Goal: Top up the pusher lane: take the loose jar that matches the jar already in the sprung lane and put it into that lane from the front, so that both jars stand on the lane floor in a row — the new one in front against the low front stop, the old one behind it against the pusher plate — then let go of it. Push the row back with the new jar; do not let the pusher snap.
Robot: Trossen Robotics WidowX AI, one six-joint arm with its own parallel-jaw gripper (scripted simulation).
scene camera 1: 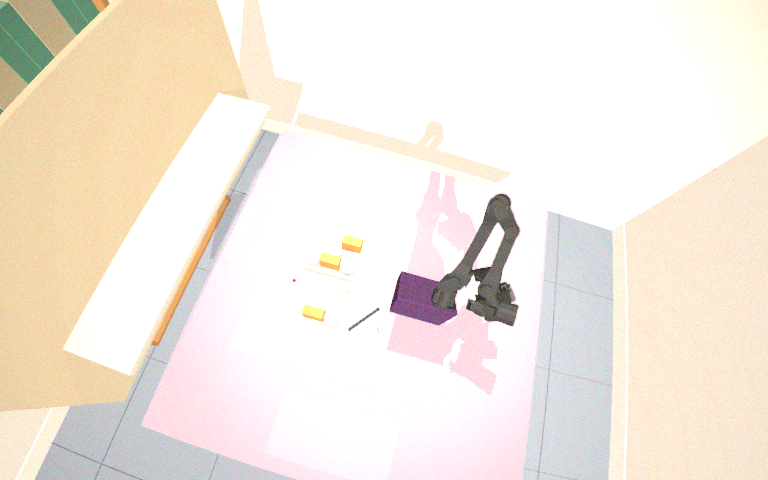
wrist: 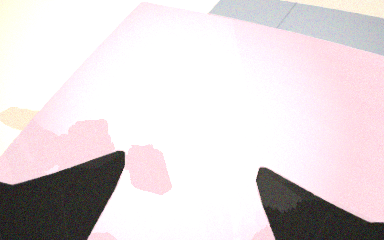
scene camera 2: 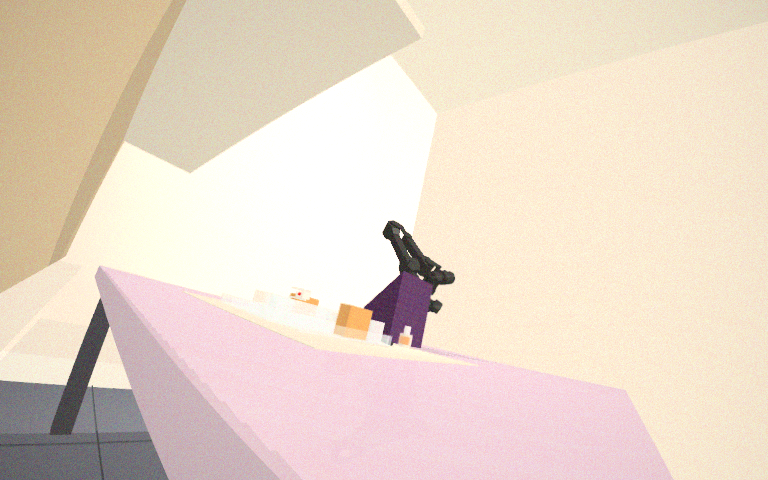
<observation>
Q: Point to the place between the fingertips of my gripper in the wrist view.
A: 192,166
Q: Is my gripper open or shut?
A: Open.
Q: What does my gripper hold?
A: Nothing.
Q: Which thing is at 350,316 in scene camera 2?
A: An orange block.
</observation>
